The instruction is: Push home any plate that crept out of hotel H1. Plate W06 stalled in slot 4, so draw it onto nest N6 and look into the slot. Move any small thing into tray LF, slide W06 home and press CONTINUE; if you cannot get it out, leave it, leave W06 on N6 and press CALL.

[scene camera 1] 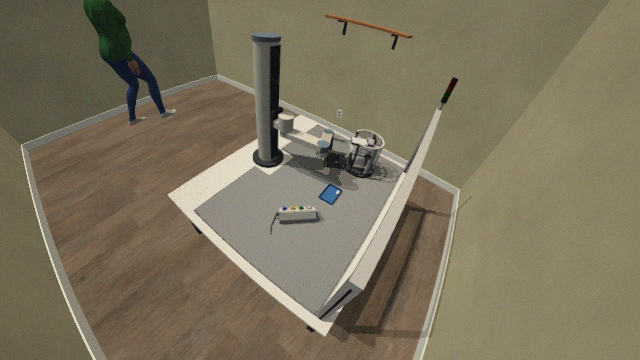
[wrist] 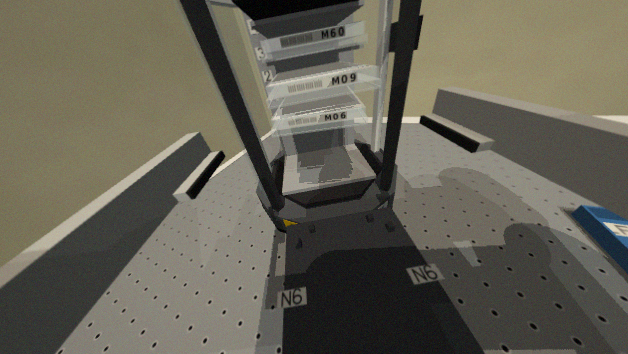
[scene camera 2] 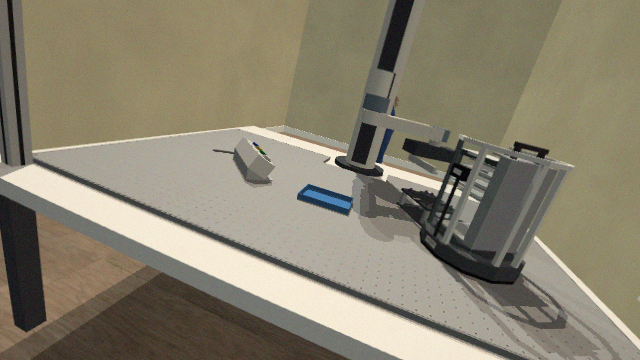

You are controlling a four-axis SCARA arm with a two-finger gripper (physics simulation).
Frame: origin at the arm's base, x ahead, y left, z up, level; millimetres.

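Seen in the pictures: gripper, fingertip midpoint: (scene camera 1: pixel 346 147) (wrist: pixel 318 125); arm's base, origin of the base link: (scene camera 1: pixel 268 157) (scene camera 2: pixel 358 167).
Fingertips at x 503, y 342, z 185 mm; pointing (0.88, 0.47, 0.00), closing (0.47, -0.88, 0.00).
Offsets run from my fingertips to a thing's top centre. Level surfaces: height alone.
Hotel H1 (scene camera 1: pixel 358 172) (scene camera 2: pixel 470 264) (wrist: pixel 233 100) stands upright at the table's far end. In the wrist view, plates M60 {dy +50, dx +106, dz +54 mm} (wrist: pixel 332 33), M09 {dy +35, dx +78, dz +26 mm} (wrist: pixel 344 79) and M06 {dy +38, dx +85, dz +1 mm} (wrist: pixel 335 117) sit one above another; M09's front reaches farther out than its neighbours. W06's label does not show, and slot 4 is cut off by the top edge. My gripper (wrist: pixel 318 125) is open and empty, fingers spread wide before the hotel. Black nest N6 {dy -43, dx -56, dz -103 mm} (scene camera 1: pixel 334 160) (scene camera 2: pixel 425 196) (wrist: pixel 370 305) lies at the hotel's foot; no plate shows on it. Blue tray LF {dy -348, dx +99, dz -155 mm} (scene camera 1: pixel 329 194) (scene camera 2: pixel 325 199) (wrist: pixel 595 225) looks empty inside.
A button box {dy -644, dx +36, dz -89 mm} (scene camera 1: pixel 297 215) (scene camera 2: pixel 252 159) with coloured buttons and a cable stands beyond the tray; its lettering is unreadable. The arm's column (scene camera 1: pixel 262 100) (scene camera 2: pixel 367 142) rises beside the nest. A long panel {dz +435 mm} (scene camera 1: pixel 390 225) borders one table side. A person (scene camera 1: pixel 115 40) stands behind the column.
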